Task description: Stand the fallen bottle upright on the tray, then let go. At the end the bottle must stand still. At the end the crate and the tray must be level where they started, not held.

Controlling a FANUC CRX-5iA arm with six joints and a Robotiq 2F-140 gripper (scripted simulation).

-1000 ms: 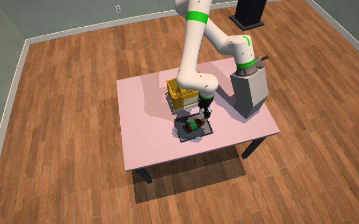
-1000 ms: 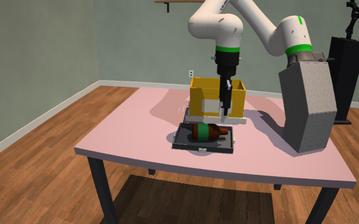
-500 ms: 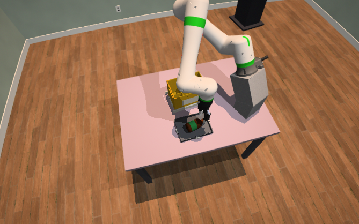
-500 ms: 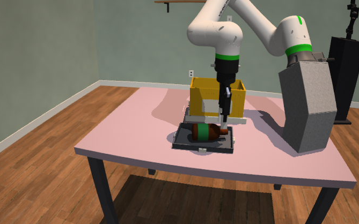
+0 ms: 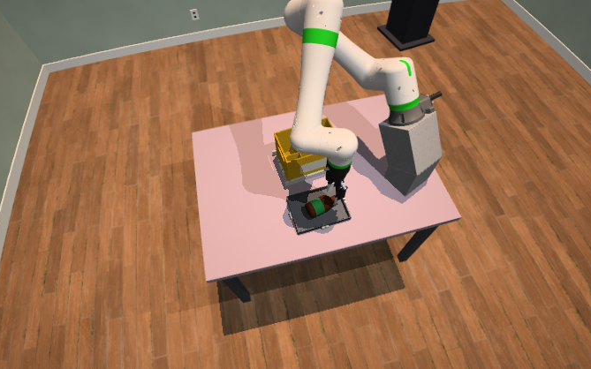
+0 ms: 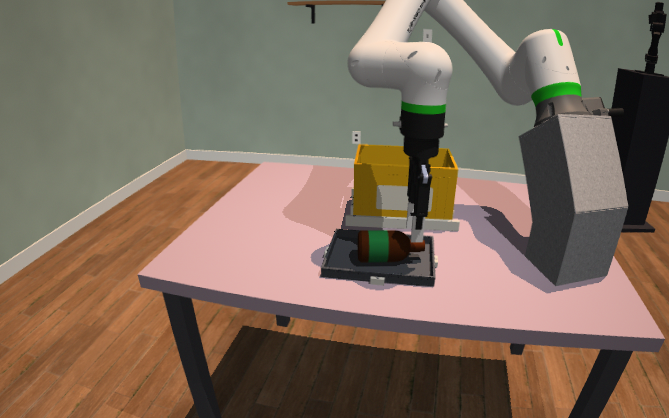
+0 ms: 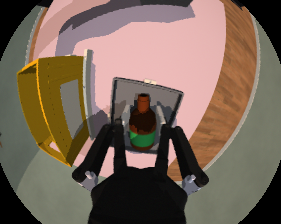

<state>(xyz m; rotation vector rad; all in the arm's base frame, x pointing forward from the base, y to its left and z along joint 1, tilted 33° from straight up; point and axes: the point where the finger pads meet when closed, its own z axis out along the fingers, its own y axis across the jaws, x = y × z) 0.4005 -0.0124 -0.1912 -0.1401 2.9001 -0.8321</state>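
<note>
The bottle lies 6 cm below my hand and 5 cm ahead of it. From my hand the other things lie so: yellow crate (27 cm to the right, 2 cm below); tray (9 cm below, 7 cm ahead).
</note>
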